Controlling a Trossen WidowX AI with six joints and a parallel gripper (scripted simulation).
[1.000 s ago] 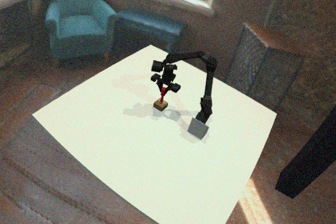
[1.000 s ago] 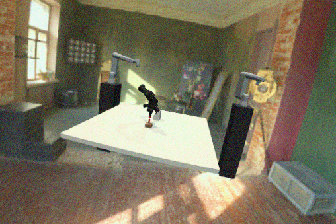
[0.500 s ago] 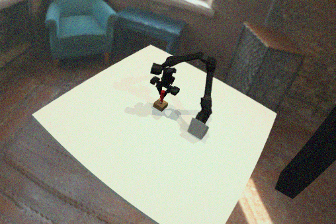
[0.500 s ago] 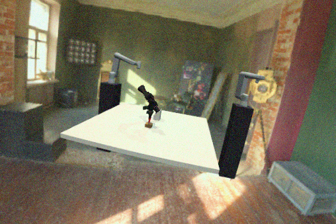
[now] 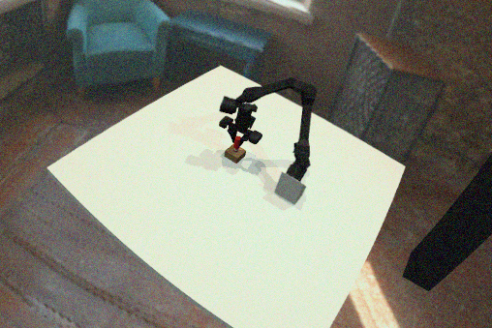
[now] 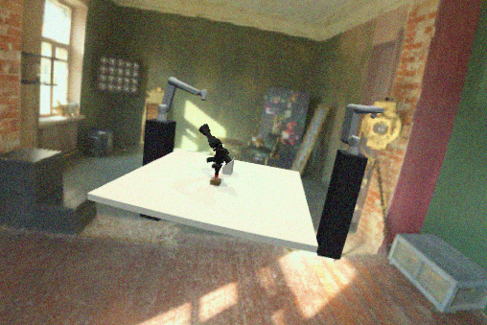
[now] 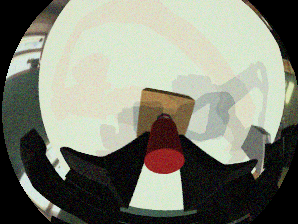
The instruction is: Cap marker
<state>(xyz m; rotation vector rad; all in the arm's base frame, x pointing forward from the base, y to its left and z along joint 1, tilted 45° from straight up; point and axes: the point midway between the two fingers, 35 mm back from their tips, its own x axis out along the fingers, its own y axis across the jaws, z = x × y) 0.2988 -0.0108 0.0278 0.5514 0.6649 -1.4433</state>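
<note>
The red marker is right at my gripper tip. Round my gripper tip: red cap: 10 mm above.
</note>
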